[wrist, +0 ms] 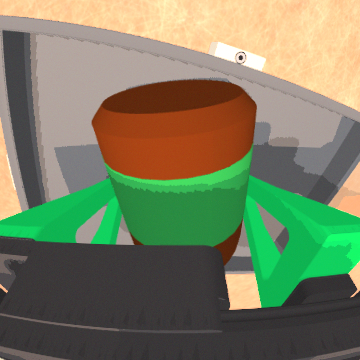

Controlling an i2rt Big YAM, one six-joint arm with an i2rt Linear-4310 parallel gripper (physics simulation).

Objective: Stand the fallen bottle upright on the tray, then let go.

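Frame: origin at the arm's base, x ahead, y right, z down, level; millimetres.
Seen in the pictures: gripper, fingertip midpoint: (181,181).
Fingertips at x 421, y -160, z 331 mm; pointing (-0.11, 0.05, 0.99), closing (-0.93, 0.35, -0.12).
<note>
Offsets run from my fingertips to a thing's top centre. "spot": to the spot under its first point.
The brown-orange bottle @(dx -8, dy -19, dz -47 mm) (175,145) with a green band lies across the middle of the wrist view. Its broad base end is toward the top of the view. Its narrower end points toward the bottom and is partly hidden behind the dark gripper body, so the neck does not show. My gripper (181,181) is shut on the bottle, with one green finger against each side at the green band. The grey tray @(dx -19, dy -21, dz +6 mm) (70,70) with a raised rim is beneath and behind the bottle. Whether the bottle touches the tray cannot be told.
A small white block @(spot: dx -6, dy +78, dz +16 mm) (237,56) with a dark ring mark sits against the outside of the tray's far rim. The tray's raised walls run along the left, top and right. Shadows fall on the tray floor on both sides of the bottle. A tan, grainy surface surrounds the tray.
</note>
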